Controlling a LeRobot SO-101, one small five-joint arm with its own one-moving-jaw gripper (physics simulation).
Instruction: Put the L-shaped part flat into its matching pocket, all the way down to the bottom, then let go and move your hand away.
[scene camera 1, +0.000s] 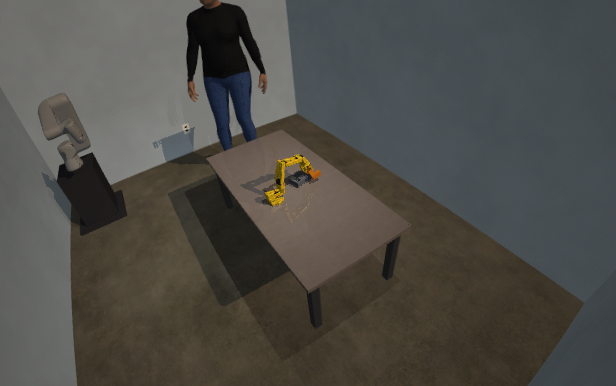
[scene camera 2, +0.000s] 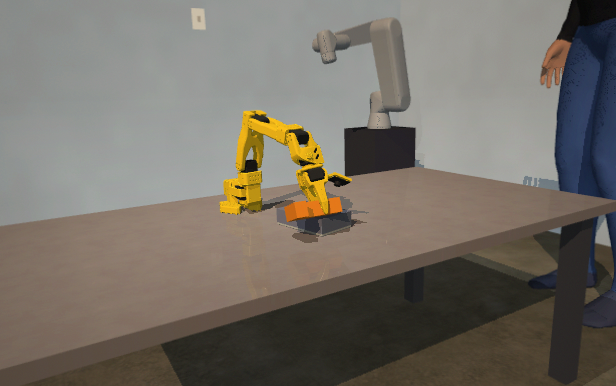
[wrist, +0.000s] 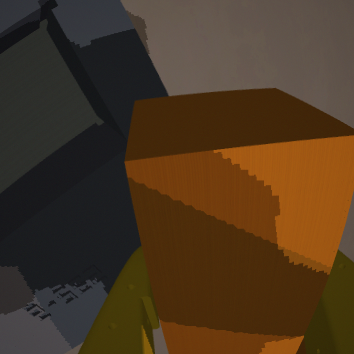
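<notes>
The orange L-shaped part (scene camera 1: 315, 174) (scene camera 2: 298, 210) (wrist: 220, 210) is held by my gripper (scene camera 1: 310, 171) (scene camera 2: 324, 209) (wrist: 230, 305). In the wrist view the two yellow jaws press on its left and right sides. In scene camera 2 the part is slightly tilted, raised above the front of the dark grey pocket block (scene camera 1: 298, 180) (scene camera 2: 342, 223) (wrist: 65, 200). In the wrist view the pocket's lighter floor shows at the upper left, beside the part and apart from it. The part hides some of the block and the jaw tips.
The block stands on the brown table (scene camera 1: 340, 220) (scene camera 2: 150, 280), in front of the yellow arm's base (scene camera 1: 274, 197) (scene camera 2: 241, 197). A grey robot arm (scene camera 1: 60, 117) (scene camera 2: 390, 65) on a black pedestal and a standing person (scene camera 1: 220, 45) (scene camera 2: 582, 115) are beyond the table.
</notes>
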